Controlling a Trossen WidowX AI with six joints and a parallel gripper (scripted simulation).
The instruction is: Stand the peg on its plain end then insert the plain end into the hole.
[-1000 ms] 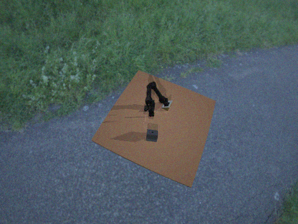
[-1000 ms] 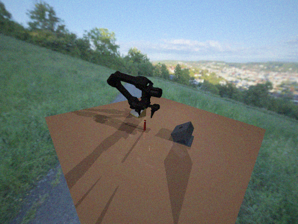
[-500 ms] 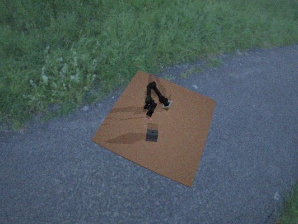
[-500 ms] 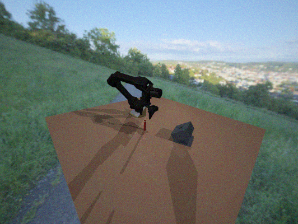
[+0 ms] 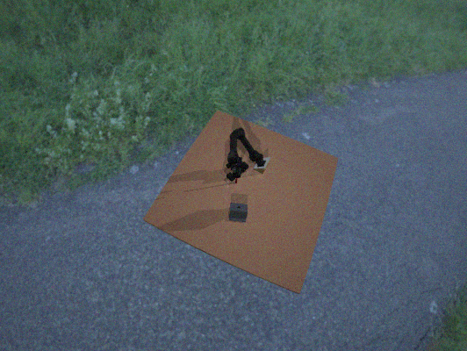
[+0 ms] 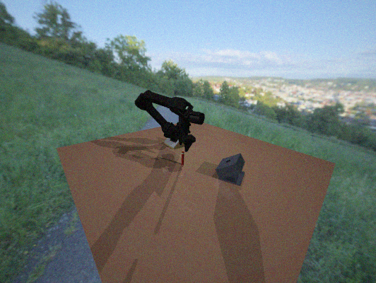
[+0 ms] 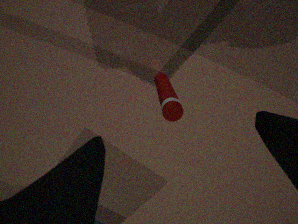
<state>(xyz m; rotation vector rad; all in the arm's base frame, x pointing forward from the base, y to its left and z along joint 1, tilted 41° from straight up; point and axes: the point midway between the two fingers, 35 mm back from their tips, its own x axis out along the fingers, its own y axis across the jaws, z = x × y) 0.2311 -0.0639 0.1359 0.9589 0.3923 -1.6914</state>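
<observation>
Now: gripper tip 50 mm above the red peg. The rest, counted from my gripper tip: dark sloped panel: 240 mm ahead, 120 mm to the left, 50 mm below.
</observation>
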